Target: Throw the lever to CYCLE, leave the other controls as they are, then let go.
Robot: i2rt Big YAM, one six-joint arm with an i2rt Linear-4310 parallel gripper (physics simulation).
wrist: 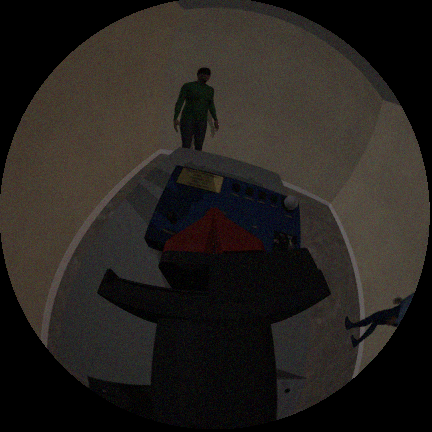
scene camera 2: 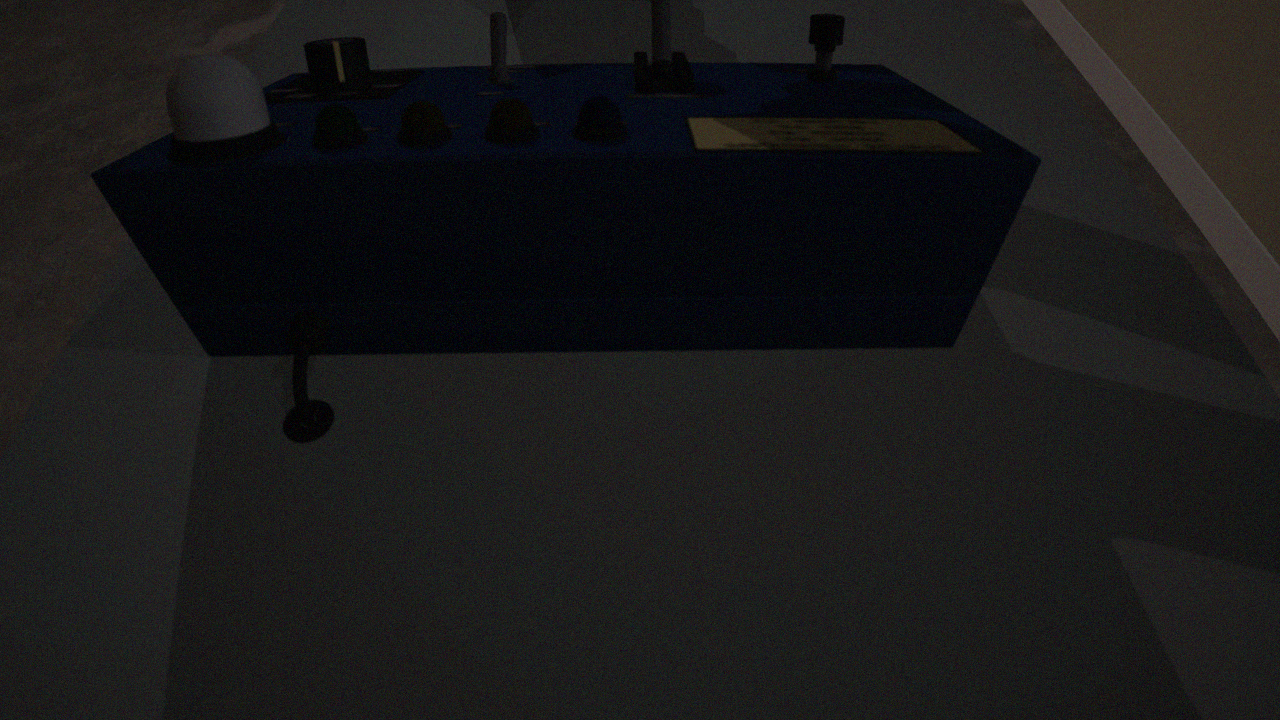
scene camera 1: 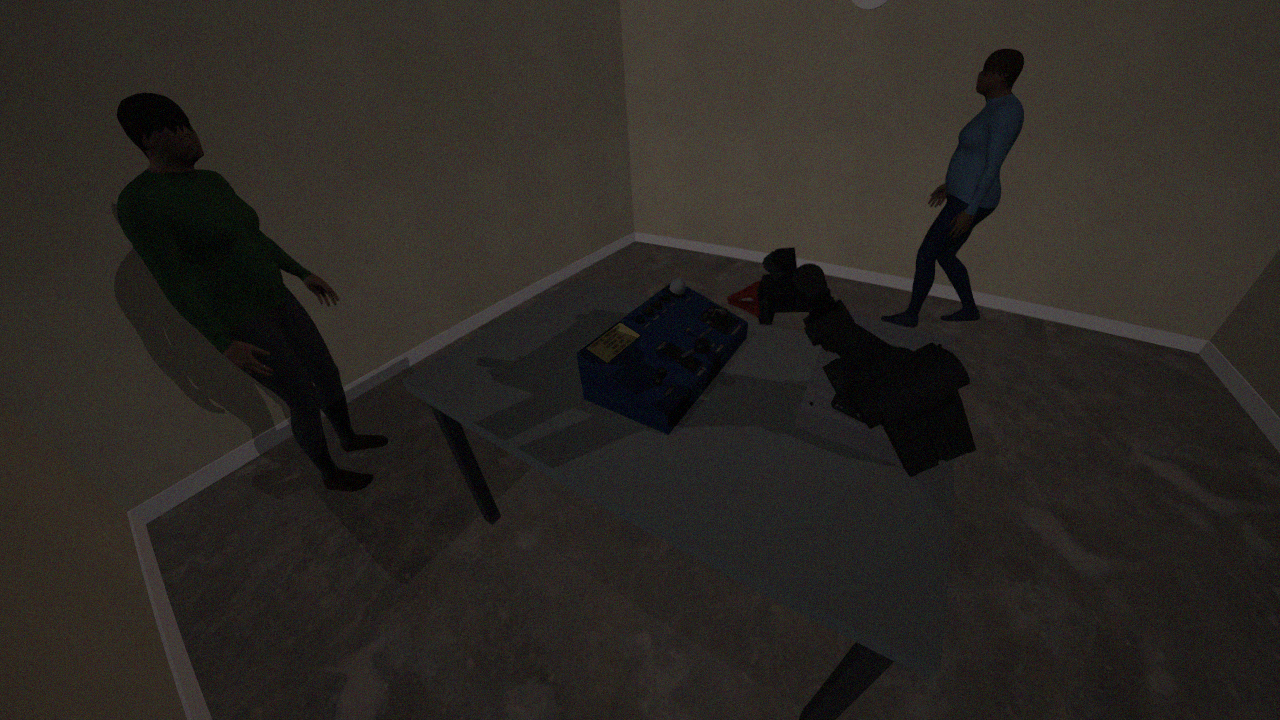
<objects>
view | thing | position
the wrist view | gripper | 213, 212
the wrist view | blue control box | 272, 217
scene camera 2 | blue control box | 591, 207
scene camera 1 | gripper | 728, 300
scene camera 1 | blue control box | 617, 369
</objects>
